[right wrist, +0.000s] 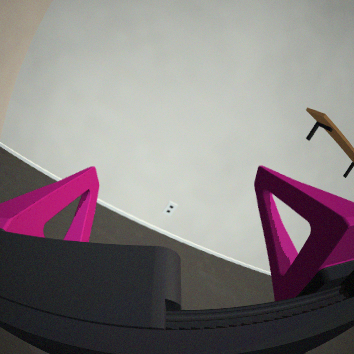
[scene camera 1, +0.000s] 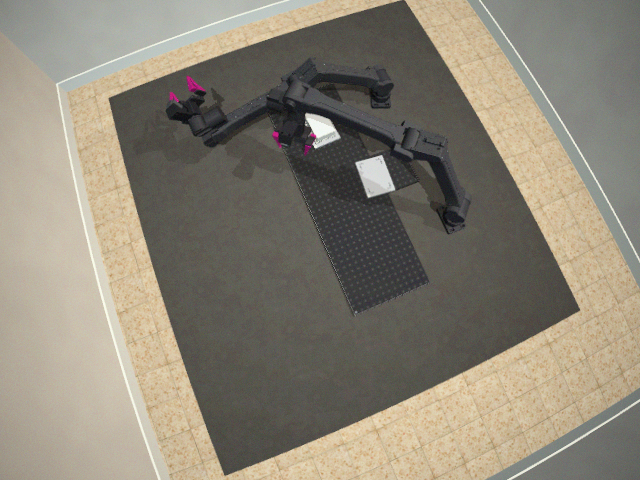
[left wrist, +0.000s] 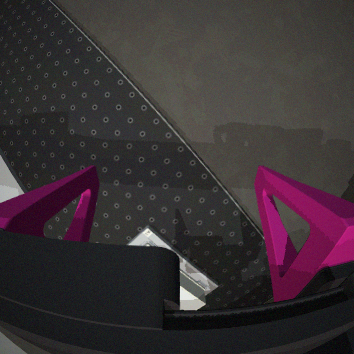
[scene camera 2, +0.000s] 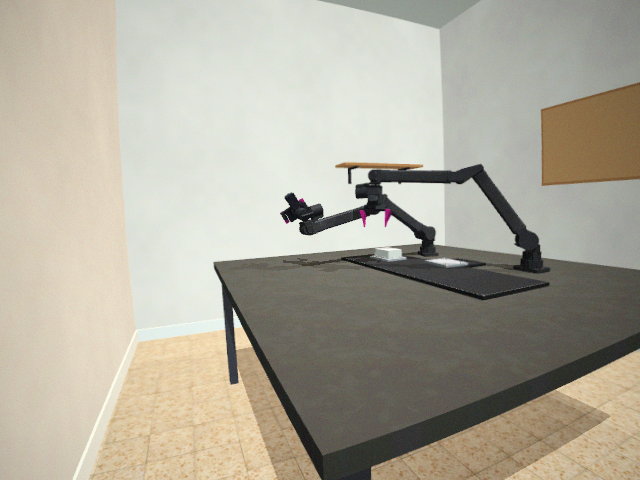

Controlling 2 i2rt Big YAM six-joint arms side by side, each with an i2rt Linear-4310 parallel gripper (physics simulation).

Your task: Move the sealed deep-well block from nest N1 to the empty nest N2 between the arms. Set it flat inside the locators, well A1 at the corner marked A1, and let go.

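Pixels of known places: left gripper, fingertip midpoint: [scene camera 1: 292, 150] [left wrist: 176, 174] [scene camera 2: 374, 227]; right gripper, fingertip midpoint: [right wrist: 176, 174] [scene camera 1: 179, 84]; left arm's base at its link origin: [scene camera 1: 450, 218] [scene camera 2: 531, 270]; right arm's base at its link origin: [scene camera 1: 379, 97] [scene camera 2: 427, 254].
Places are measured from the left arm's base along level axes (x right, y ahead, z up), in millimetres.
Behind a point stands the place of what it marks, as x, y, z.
Note:
The white sealed block [scene camera 1: 319, 125] {548, 367, 67} [scene camera 2: 387, 252] {508, 397, 56} sits in nest N1 [left wrist: 147, 233] {484, 409, 25}, at the upper end of the perforated board in scene camera 1. In the left wrist view my gripper's body hides most of it. Nest N2 [scene camera 1: 374, 176] {272, 233, 25} [scene camera 2: 447, 262] {248, 242, 25}, a flat white plate with corner locators, is empty. Its A1 mark is too small to read. My left gripper [scene camera 1: 293, 149] {413, 524, 195} [scene camera 2: 374, 226] {413, 524, 195} [left wrist: 176, 174] {413, 524, 195} is open and empty, high above the board and a little to the left of the block in scene camera 1. My right gripper [scene camera 1: 180, 86] {771, 827, 295} [scene camera 2: 293, 210] {771, 827, 295} [right wrist: 176, 174] {771, 827, 295} is open and empty, far from both nests and facing the wall.
The dark perforated board [scene camera 1: 361, 248] {16, 398, 13} [scene camera 2: 480, 283] {-99, 410, 15} [left wrist: 40, 75] {191, 437, 13} lies on the dark table [scene camera 1: 248, 310] {-49, 891, 0} [scene camera 2: 361, 351] {-356, 1010, 0}. The left arm reaches over the board's upper part in scene camera 1, and the two arms overlap there. A wooden shelf [scene camera 2: 379, 165] [right wrist: 335, 130] is on the wall behind.

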